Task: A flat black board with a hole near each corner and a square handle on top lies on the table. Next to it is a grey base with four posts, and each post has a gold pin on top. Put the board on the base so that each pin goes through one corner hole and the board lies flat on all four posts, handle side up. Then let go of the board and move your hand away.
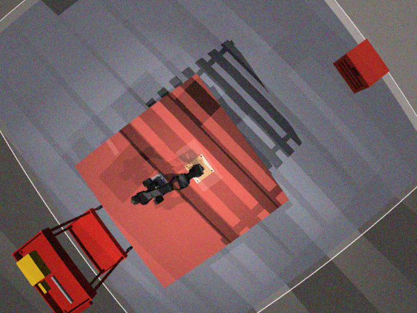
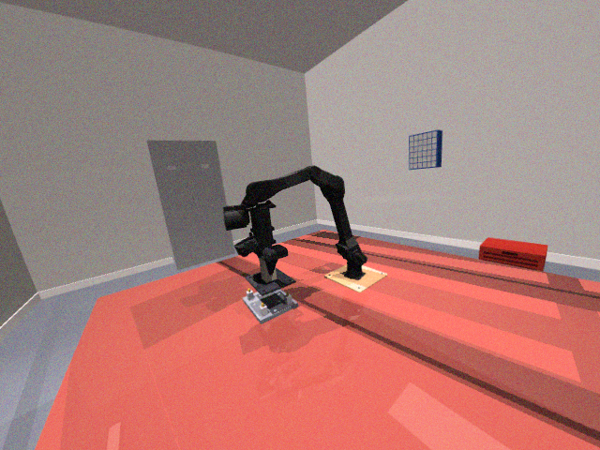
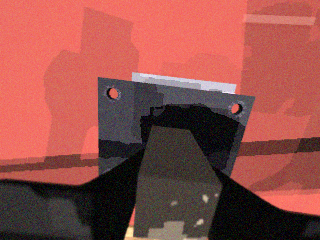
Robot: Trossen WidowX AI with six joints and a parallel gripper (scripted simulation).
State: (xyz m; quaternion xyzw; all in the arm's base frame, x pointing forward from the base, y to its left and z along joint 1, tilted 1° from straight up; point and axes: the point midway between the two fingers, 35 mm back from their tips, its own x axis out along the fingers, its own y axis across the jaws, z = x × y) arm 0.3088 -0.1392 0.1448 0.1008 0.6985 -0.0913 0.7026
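My gripper tip is now 110 mm above the grey base and 20 mm to the left of it. From my gripper tip the other things lie so: black board (10 mm below).
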